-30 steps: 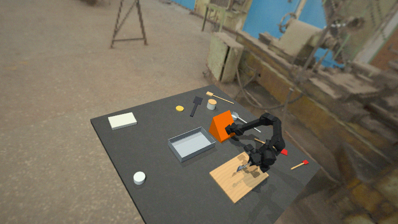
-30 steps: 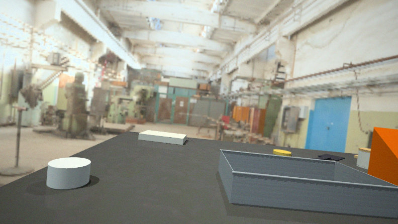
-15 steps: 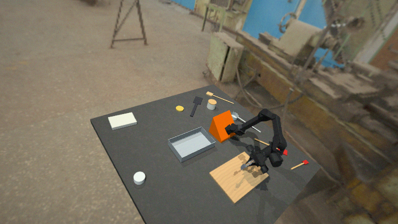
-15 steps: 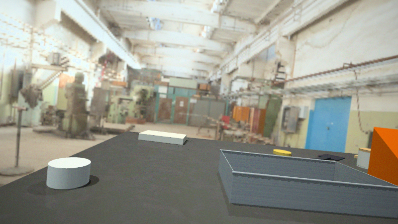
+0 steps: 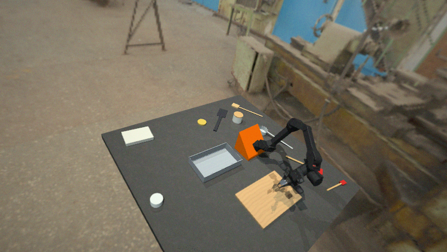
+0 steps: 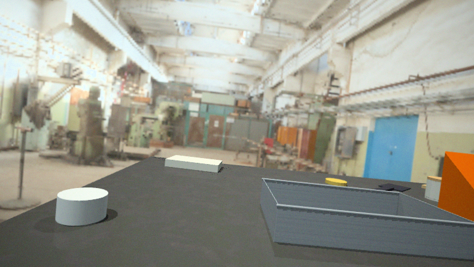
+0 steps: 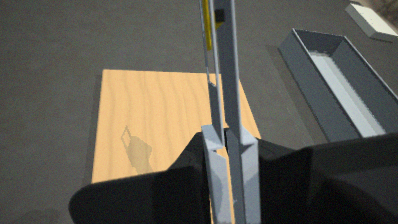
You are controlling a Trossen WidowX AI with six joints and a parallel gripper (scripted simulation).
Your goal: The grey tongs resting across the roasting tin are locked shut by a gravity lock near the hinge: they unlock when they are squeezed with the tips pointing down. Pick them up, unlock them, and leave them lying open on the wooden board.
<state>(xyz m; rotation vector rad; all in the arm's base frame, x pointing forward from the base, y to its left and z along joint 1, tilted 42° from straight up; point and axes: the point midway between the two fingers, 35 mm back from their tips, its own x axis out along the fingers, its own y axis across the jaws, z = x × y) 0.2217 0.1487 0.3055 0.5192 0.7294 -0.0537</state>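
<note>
The wooden board lies 1 cm behind my gripper tip, 2 cm to the right of it and 13 cm below it. The rest, counted from my gripper tip: grey roasting tin: 6 cm ahead, 41 cm to the right, 11 cm below; red-headed tool: 49 cm behind, 27 cm to the left, 13 cm below; white puck: 50 cm ahead, 42 cm to the right, 12 cm below.
</note>
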